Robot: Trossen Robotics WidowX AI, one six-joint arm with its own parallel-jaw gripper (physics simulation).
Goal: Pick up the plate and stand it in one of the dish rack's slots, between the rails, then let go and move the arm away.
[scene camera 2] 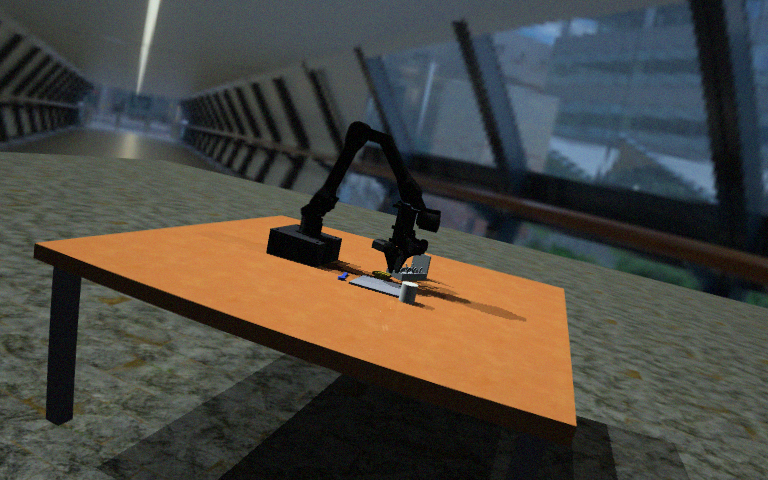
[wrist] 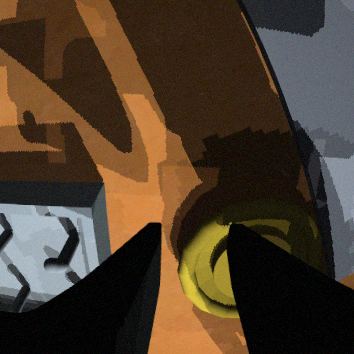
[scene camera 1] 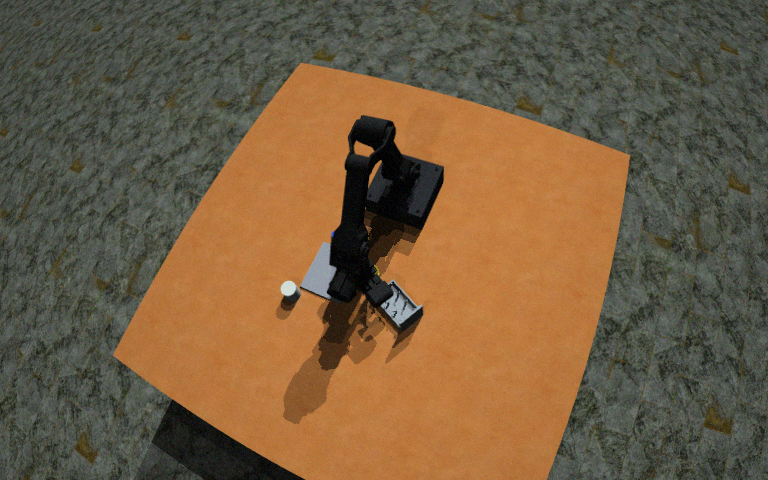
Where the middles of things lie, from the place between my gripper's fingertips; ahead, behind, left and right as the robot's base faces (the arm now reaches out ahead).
Labels:
Right now the grey dish rack [scene camera 1: 400,308] is 100 mm to the left of my hand and 20 mm above it. Also, from my hand: grey mat [scene camera 1: 320,273] 110 mm to the right, 20 mm below, 20 mm ahead.

